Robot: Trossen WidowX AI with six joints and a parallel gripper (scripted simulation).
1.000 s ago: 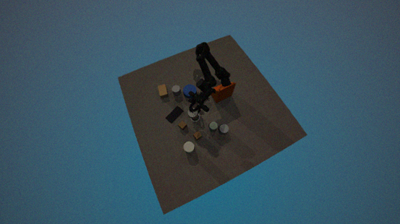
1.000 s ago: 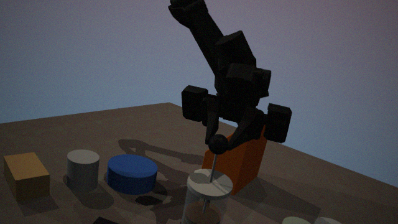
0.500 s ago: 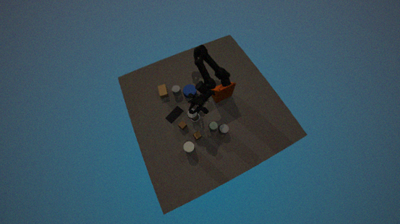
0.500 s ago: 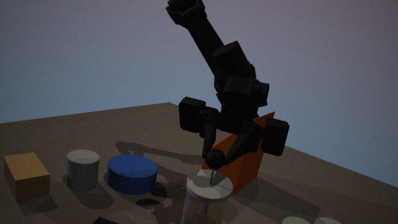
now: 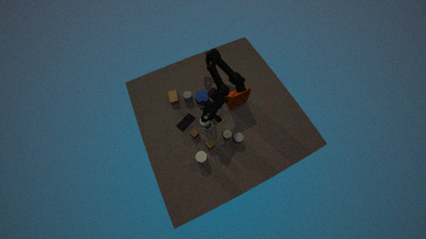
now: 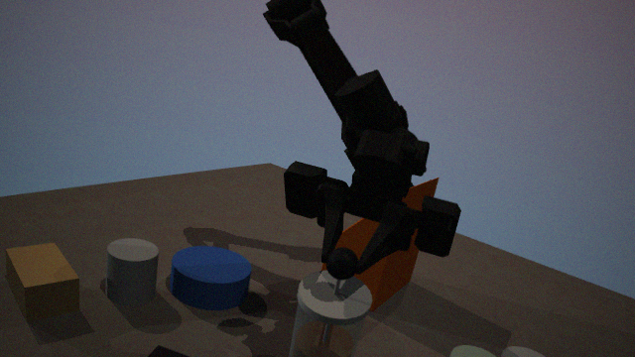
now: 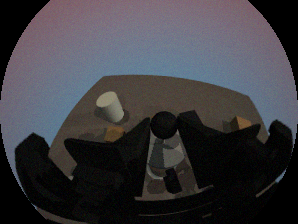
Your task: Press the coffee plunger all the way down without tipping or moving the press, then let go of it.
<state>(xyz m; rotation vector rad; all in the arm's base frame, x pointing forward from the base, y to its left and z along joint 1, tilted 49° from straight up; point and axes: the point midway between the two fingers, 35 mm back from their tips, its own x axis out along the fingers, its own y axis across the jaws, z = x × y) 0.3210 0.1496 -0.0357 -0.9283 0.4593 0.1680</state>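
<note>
The coffee press lies 40 mm behind my gripper tip, 20 mm to the right of it and 90 mm below it. From my gripper tip the other things lie so: black slab 120 mm ahead, 110 mm to the right, 180 mm below; blue disc 70 mm behind, 270 mm to the right, 160 mm below; yellow box 150 mm ahead, 350 mm to the right, 160 mm below.
</note>
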